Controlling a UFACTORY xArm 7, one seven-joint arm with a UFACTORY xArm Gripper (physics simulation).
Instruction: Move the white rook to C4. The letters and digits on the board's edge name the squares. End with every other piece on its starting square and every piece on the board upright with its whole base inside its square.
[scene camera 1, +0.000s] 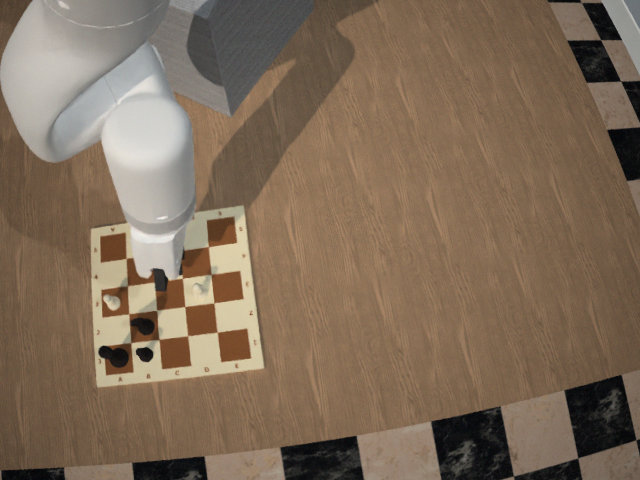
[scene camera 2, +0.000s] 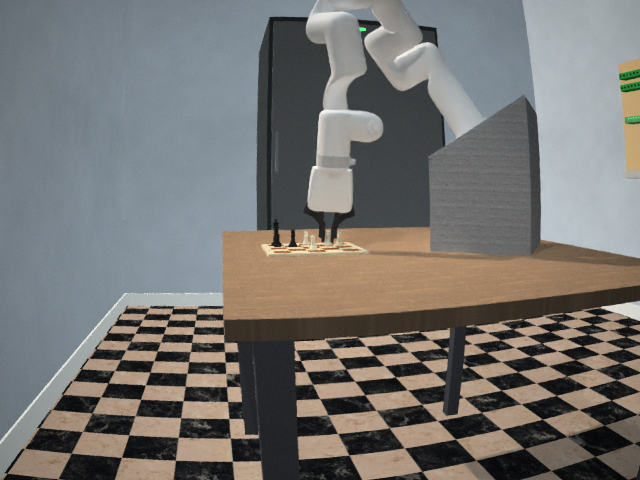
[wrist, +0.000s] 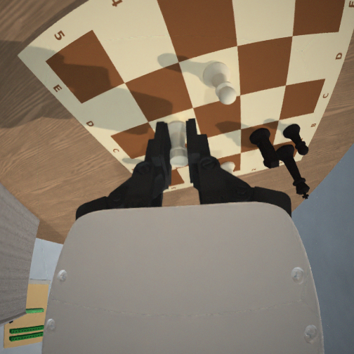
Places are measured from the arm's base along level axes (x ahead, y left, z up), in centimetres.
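Pixels of known places: gripper, between the fingertips: (scene camera 2: 327, 241); arm's base, origin of its link: (scene camera 2: 478, 140).
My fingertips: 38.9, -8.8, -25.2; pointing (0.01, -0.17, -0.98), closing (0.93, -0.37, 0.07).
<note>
For each thing: its middle in the pictures, then the offset to it from my fingertips, as dx, dy, dz.
- white rook, middle of its body: (scene camera 2: 327, 238) -0.2, -0.2, +0.7
- white pawn-like piece, middle of its body: (scene camera 1: 198, 289) (scene camera 2: 313, 242) +4.4, +2.4, +0.1
- small black piece, middle of its body: (scene camera 1: 142, 353) +9.9, -6.8, +0.1
My gripper (scene camera 1: 171, 279) (scene camera 2: 328, 239) (wrist: 178, 135) is shut on the white rook (scene camera 2: 327, 236) (wrist: 178, 142), which is upright between the fingers. The rook is at cream square C4 of the chessboard (scene camera 1: 258, 351) (scene camera 2: 356, 251) (wrist: 90, 21). Its base is at or very near the board; I cannot tell if it touches. The arm hides the rook in scene camera 1. A white pawn-like piece (scene camera 1: 199, 289) (scene camera 2: 312, 242) (wrist: 218, 77) stands on D3. Another white piece (scene camera 1: 111, 301) (scene camera 2: 306, 238) stands on A3.
The black king (scene camera 1: 118, 357) (scene camera 2: 276, 235) stands on A1, a small black piece (scene camera 1: 144, 354) (wrist: 292, 133) on B1, and another black piece (scene camera 1: 144, 325) (scene camera 2: 293, 238) (wrist: 261, 140) on B2. A white piece (scene camera 2: 339, 238) stands near row 5. A grey wedge-shaped block (scene camera 2: 483, 201) is behind the board.
</note>
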